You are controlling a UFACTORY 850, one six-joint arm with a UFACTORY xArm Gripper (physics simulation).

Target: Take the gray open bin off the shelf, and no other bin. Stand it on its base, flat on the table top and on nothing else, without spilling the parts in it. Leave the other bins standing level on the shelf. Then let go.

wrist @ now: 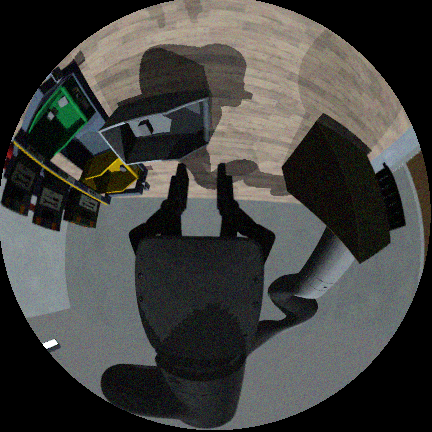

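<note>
The gray open bin (172, 150) is at the upper middle of the wrist view, over the wooden table top (270, 100). Its open top faces the camera, it looks upright on its base, and light and dark parts lie inside. Contact under its base is hidden. My gripper (201, 170) is partly open with nothing between its fingers. The fingertips are just below the bin's near edge in the view, apart from it. A green bin (60, 117) and a yellow bin (111, 179) stand on the shelf (62, 178) at the left.
Several dark labelled boxes, one of them a box (48, 205), are at the shelf's near side. A bit of red shows at the far left edge. A large dark block (335, 185) stands at the right, with a black ribbed object (392, 197) beyond it. Gray floor (100, 280) lies below the table edge.
</note>
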